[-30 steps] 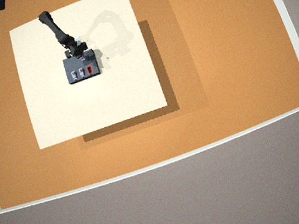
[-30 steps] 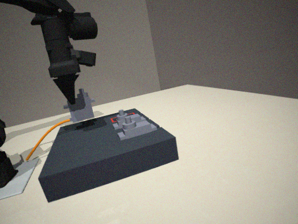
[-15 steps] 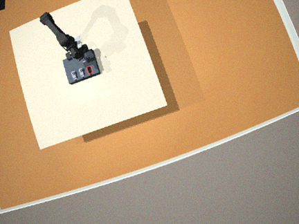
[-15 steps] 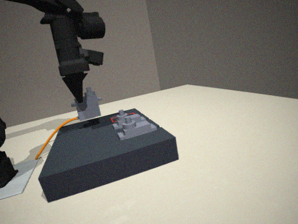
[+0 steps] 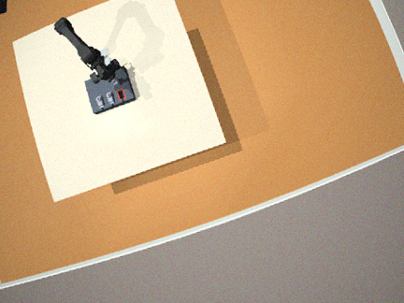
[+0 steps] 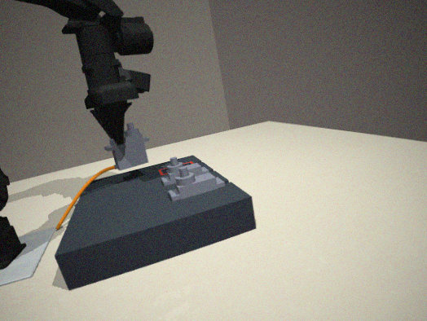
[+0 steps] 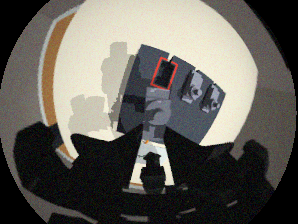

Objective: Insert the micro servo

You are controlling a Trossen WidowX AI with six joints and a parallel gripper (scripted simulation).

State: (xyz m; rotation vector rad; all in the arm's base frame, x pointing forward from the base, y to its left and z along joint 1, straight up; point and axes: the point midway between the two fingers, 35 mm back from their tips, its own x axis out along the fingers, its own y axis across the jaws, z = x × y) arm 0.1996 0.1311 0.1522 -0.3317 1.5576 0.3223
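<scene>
The dark deck lies 70 mm to the right of my gripper tip and 100 mm below it.
</scene>
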